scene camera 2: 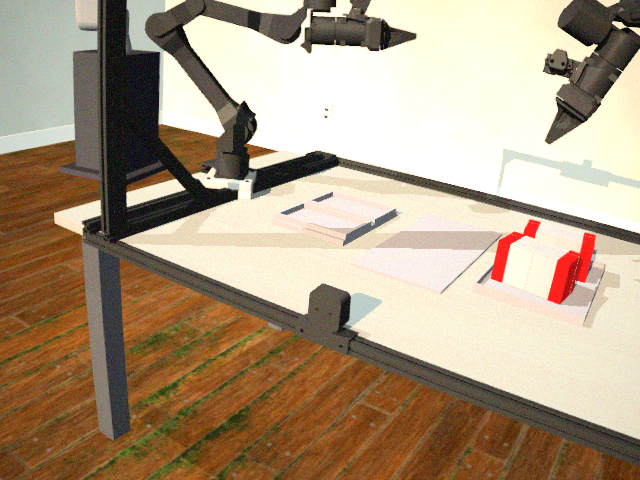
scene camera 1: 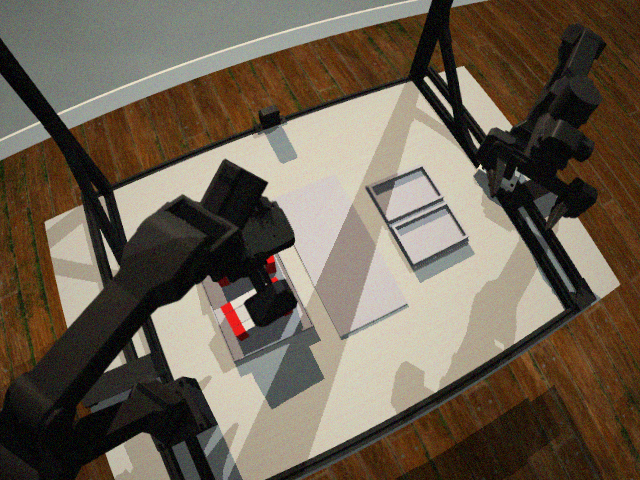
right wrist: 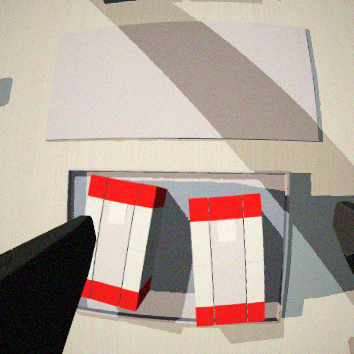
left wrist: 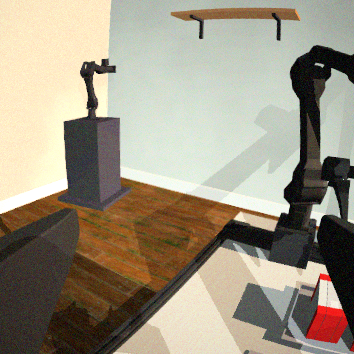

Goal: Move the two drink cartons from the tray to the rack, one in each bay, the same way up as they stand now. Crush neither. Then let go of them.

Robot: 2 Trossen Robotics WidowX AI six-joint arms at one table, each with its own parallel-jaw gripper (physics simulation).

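Places are measured from the left arm's base along level axes (x left, y back, z up), in millimetres.
Pixels of known places: left gripper, between the fingertips: (scene camera 2: 413, 35) (scene camera 1: 520, 213) (left wrist: 203, 225); right gripper, between the fingertips: (scene camera 2: 550, 140) (scene camera 1: 270, 261) (right wrist: 218, 222); left arm's base, origin of its link: (scene camera 2: 230, 175); right arm's base, origin of its link: (scene camera 1: 170, 413) (left wrist: 296, 223).
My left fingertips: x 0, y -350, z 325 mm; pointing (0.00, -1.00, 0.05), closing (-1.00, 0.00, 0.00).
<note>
For each thing: its top centre in the pictures, then the offset to it from my left fingertips. "spot": a spot on its surface instead.
- tray, centre of its top: (right wrist: 170, 249) (scene camera 2: 545, 272) (scene camera 1: 248, 286) (left wrist: 350, 322) dx -337, dy -231, dz -345 mm
- rack, centre of its top: (scene camera 2: 338, 210) (scene camera 1: 418, 210) dx -124, dy +120, dz -341 mm
- small dark block, a spot on its surface: (scene camera 2: 328, 307) (scene camera 1: 265, 111) spot: dx -561, dy +139, dz -323 mm
Two white cartons with red ends and a small pale square on top sit apart in the tray (scene camera 1: 273, 347) (scene camera 2: 537, 307) (right wrist: 286, 225). One carton (scene camera 2: 527, 263) (right wrist: 117, 245) is slightly turned, at the left in the right wrist view; the other carton (scene camera 1: 234, 320) (left wrist: 327, 322) (right wrist: 227, 260) is at the right there. The rack (scene camera 1: 441, 254) (scene camera 2: 310, 230) has two empty bays. My right gripper (scene camera 2: 547, 140) (right wrist: 218, 222) is open and empty, high above the cartons; its body hides part of them in scene camera 1. My left gripper (scene camera 1: 522, 210) (scene camera 2: 415, 36) (left wrist: 203, 225) is open and empty, raised high.
A pale flat panel (scene camera 1: 310, 217) (scene camera 2: 434, 263) (right wrist: 125, 90) lies between tray and rack. A small dark block (scene camera 1: 269, 117) (scene camera 2: 328, 307) is fixed on the table's edge rail. Dark frame posts (scene camera 2: 112, 129) rise at the table's corners.
</note>
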